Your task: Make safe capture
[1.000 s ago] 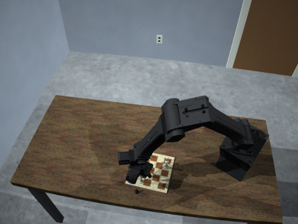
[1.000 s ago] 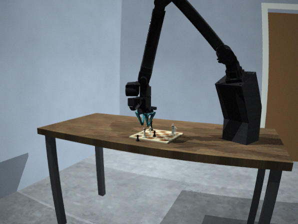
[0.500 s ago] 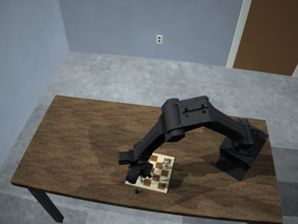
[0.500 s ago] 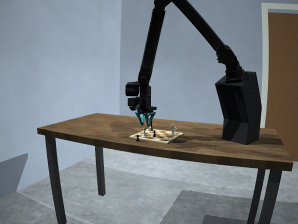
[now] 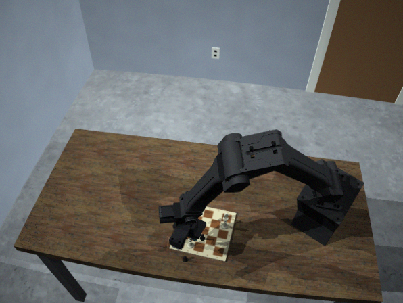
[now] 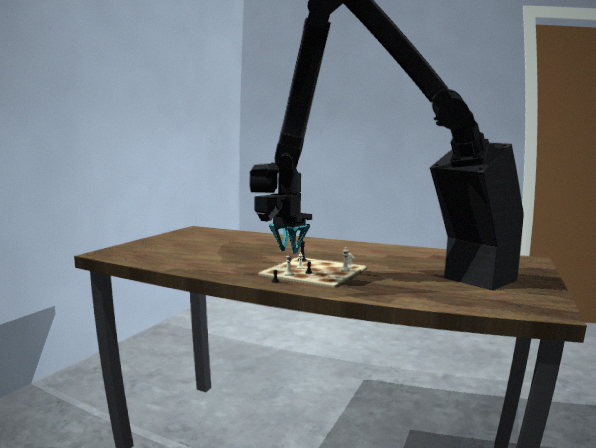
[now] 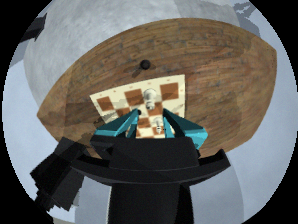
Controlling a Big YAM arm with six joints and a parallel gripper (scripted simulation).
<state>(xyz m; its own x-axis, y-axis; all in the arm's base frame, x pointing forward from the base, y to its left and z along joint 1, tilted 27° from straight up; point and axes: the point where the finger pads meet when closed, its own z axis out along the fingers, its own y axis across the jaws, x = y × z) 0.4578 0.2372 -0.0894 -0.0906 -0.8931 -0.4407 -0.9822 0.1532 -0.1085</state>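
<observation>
Right now the chessboard is 30 mm behind my hand, 80 mm to the right of it and 70 mm below it. From my hand the other things lie so: tall black piece: 60 mm ahead, 150 mm to the right, 40 mm below; then tall white piece: 100 mm behind, 120 mm to the right, 40 mm below.
</observation>
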